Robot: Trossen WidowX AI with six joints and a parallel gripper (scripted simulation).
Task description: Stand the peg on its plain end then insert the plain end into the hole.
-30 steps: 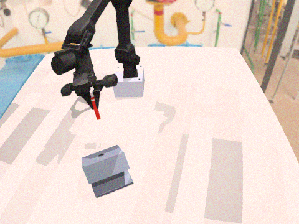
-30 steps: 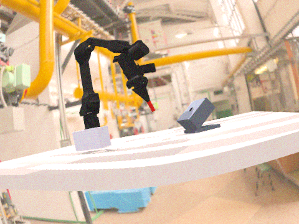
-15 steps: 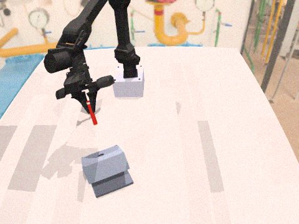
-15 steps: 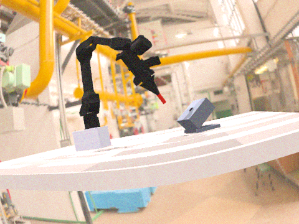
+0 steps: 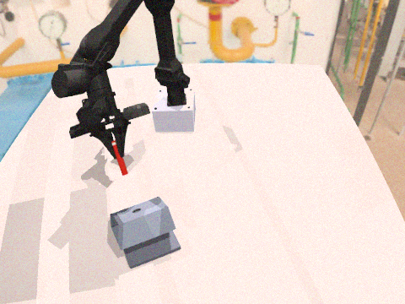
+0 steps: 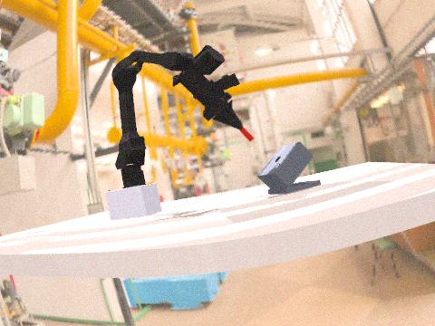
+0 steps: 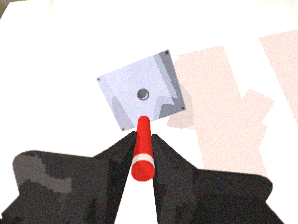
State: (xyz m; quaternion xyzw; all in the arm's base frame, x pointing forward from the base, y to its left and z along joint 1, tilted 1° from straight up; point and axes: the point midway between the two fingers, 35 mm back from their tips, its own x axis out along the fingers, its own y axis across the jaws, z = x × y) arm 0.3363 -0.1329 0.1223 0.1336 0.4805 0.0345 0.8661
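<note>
My gripper tip is now 9 cm short of the grey sloped panel, 3 cm to the right of it and 12 cm above it. The rest, counted from my gripper tip: foot plate (11 cm ahead, 4 cm to the left, 18 cm below); red peg (1 cm behind, 1 cm above).
</note>
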